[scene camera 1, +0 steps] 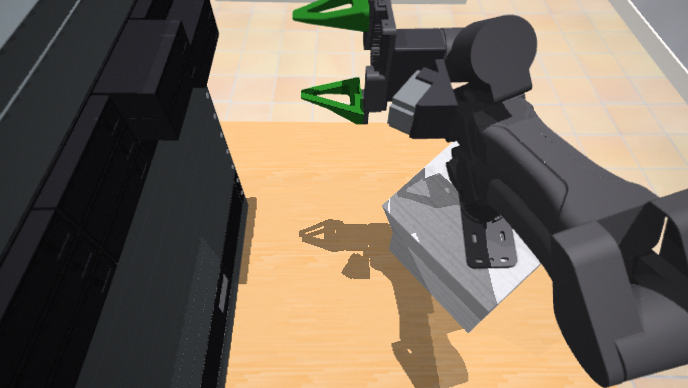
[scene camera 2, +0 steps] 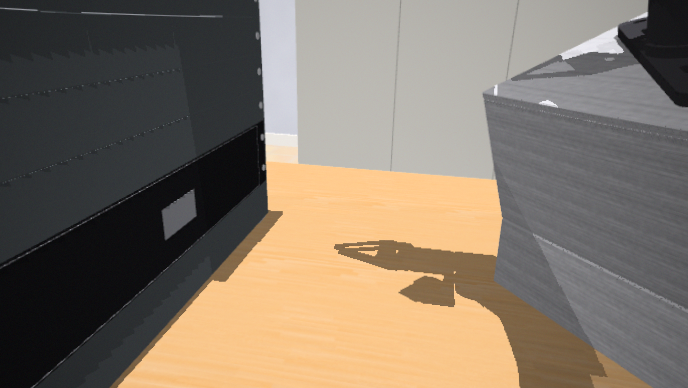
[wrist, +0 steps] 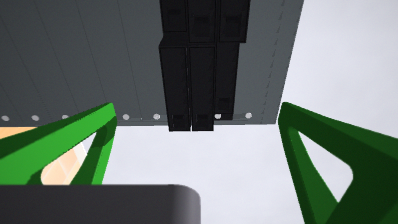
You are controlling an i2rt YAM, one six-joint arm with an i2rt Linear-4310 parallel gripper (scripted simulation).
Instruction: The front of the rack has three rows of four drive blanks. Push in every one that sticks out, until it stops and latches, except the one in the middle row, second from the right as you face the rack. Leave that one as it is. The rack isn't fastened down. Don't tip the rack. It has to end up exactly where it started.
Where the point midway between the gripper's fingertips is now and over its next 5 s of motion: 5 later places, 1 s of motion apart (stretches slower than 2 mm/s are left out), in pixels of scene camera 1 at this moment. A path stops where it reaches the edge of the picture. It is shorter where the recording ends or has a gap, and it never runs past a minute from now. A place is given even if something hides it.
The gripper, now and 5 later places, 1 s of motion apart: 297, 58; 289, 68; 240, 89; 226, 87; 235, 67; 244, 42
